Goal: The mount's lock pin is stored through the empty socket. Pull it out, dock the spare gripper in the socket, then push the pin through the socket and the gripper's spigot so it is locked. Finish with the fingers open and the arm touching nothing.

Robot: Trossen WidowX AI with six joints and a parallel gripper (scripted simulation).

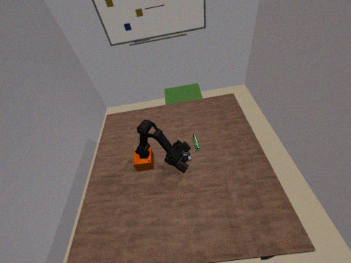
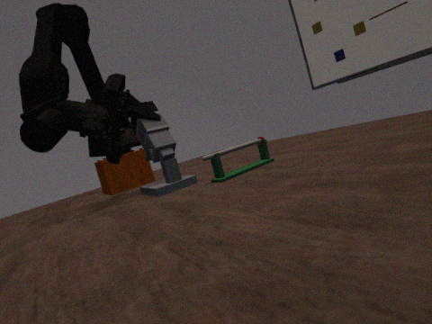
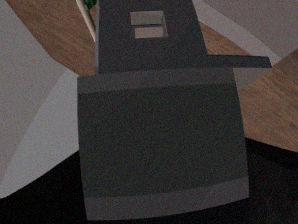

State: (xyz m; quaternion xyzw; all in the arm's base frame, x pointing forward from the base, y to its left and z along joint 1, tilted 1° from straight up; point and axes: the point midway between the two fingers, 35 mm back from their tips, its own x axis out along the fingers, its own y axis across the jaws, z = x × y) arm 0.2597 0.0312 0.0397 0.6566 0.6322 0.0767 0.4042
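Now: the spare gripper 1 cm to the right of my gripper tip. The rest, counted from my gripper tip: grey mount: 2 cm ahead, 1 cm to the right, 7 cm below; then green rack: 10 cm ahead, 11 cm to the left, 9 cm below.
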